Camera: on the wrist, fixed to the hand. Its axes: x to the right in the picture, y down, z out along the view.
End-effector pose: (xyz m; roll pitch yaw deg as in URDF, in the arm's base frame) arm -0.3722 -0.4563 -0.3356 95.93 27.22 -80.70
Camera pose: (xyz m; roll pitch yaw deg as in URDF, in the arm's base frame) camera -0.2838 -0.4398 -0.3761 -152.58 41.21 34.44
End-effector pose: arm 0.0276 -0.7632 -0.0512 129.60 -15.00 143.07
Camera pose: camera -0.0386 -0.8326 -0.0284 155.43 12.67 -131.43
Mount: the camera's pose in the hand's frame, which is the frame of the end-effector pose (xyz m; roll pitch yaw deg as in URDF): 0.0167 -0.0460 -0.0856 -8.21 37.00 -88.77
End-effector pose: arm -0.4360 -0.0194 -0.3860 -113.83 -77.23 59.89
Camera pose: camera -0.4200 -0.1108 -0.3528 78.08 -13.41 -106.56
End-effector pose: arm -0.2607 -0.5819 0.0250 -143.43 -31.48 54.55
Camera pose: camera -0.2701 -0.6194 0.1157 106.44 -55.78 -155.63
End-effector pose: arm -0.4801 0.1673 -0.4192 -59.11 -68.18 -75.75
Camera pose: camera -0.5716 0.1334 -0.4054 60.65 -8.96 173.94
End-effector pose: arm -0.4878 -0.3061 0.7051 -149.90 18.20 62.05
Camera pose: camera -0.4634 -0.2668 0.7922 -147.42 -60.42 114.04
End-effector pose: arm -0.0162 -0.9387 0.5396 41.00 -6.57 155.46
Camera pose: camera -0.0501 -0.9468 0.4474 23.46 75.85 97.28
